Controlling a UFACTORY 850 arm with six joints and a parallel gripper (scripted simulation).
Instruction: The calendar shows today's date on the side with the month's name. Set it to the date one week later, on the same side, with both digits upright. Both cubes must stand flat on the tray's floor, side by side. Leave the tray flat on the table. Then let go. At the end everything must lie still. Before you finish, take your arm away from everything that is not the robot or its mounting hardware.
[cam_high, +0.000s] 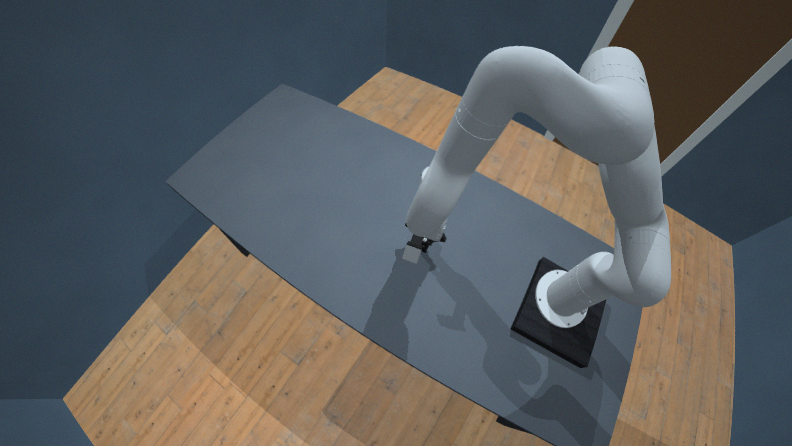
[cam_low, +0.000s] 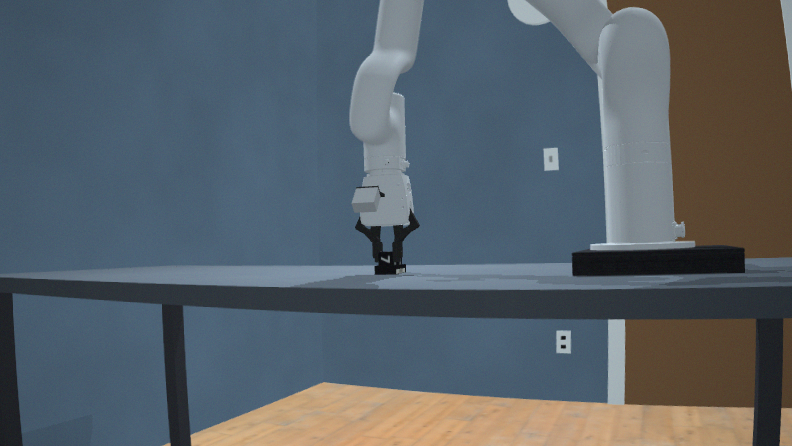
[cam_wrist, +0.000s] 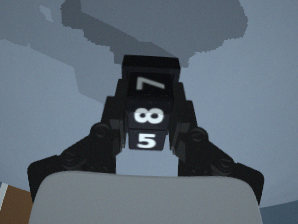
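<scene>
The calendar cube lies 1 cm below my hand. Round my hand: black tray (2 cm to the right, 3 cm below).
</scene>
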